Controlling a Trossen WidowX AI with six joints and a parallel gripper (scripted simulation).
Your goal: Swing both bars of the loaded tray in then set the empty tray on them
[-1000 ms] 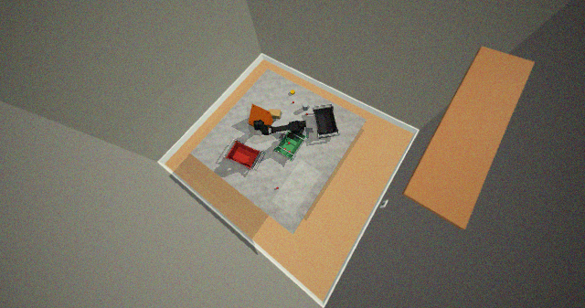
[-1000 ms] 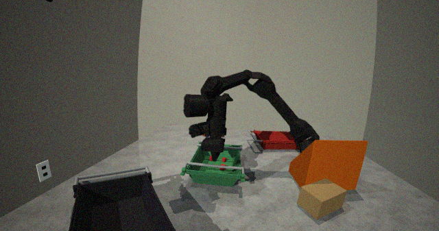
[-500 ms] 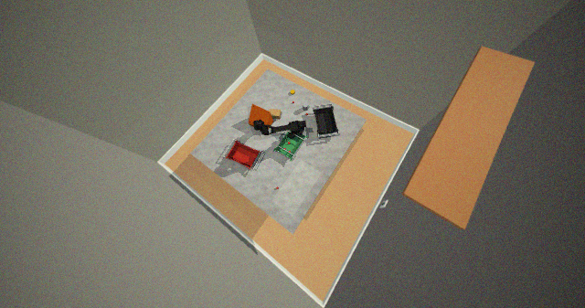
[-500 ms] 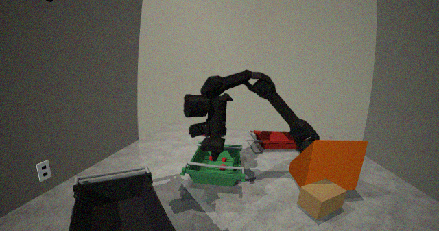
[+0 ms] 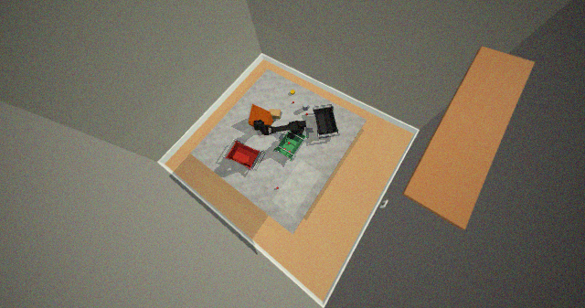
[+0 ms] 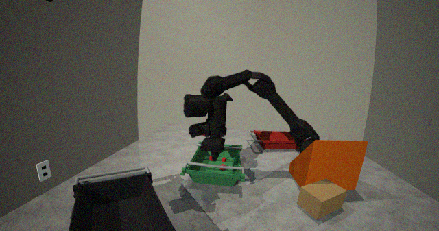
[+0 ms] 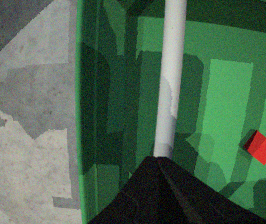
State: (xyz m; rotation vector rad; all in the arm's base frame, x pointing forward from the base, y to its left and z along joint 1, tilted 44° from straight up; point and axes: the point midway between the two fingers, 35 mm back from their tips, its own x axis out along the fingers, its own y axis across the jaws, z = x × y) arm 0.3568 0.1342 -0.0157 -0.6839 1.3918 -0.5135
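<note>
Right now my gripper tip is 46 cm to the left of the red tray, 31 cm past it and 4 cm above it. Round my gripper tip: tan box (35 cm behind, 8 cm to the left, 5 cm below); then red cube (51 cm to the right, 16 cm ahead, 8 cm below); then yellow piece (42 cm to the left, 36 cm behind, 8 cm below).
</note>
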